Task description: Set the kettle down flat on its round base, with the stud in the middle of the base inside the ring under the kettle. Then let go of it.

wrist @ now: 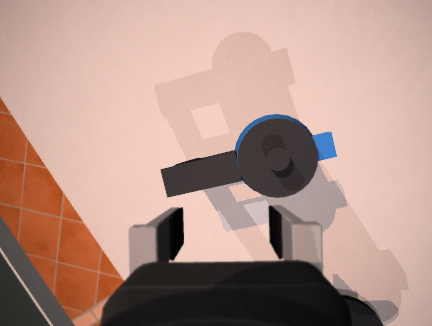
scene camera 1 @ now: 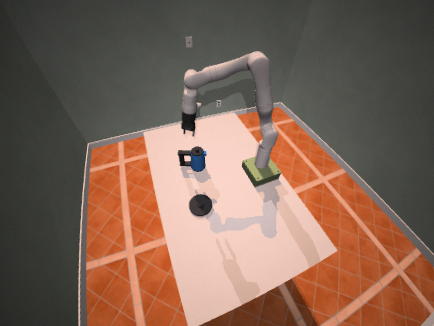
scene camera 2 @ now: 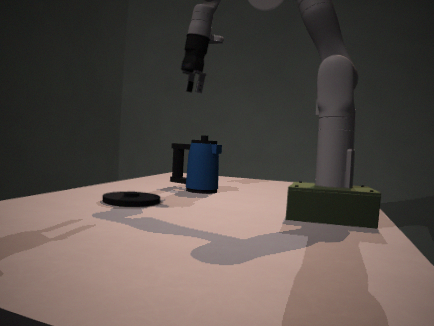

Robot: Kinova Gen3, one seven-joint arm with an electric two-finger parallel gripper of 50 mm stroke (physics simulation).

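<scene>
The blue kettle [scene camera 1: 198, 162] [scene camera 2: 203, 169] [wrist: 255, 172] stands upright on the table, apart from its round base. Its black handle [scene camera 1: 182, 158] [scene camera 2: 178, 164] [wrist: 200, 176] points left, and a small blue spout [scene camera 2: 216, 149] [wrist: 325, 146] is on the opposite side. The ring under the kettle is hidden. The black round base [scene camera 1: 194, 210] [scene camera 2: 117, 200] lies flat, nearer the front in scene camera 1, with a low stud [scene camera 1: 201, 204] [scene camera 2: 131, 194] in its middle. My gripper [scene camera 1: 189, 133] [scene camera 2: 195, 91] [wrist: 226, 224] is open and empty, well above the kettle and pointing down.
The green mounting block [scene camera 1: 252, 175] [scene camera 2: 332, 207] of the arm stands on the table [scene camera 1: 240, 252] [scene camera 2: 150, 290] [wrist: 75, 75], right of the kettle. The table's left edge is near the handle side, with orange tiled floor [scene camera 1: 107, 200] [wrist: 40, 200] beyond it. Shadows of the arm fall across the table.
</scene>
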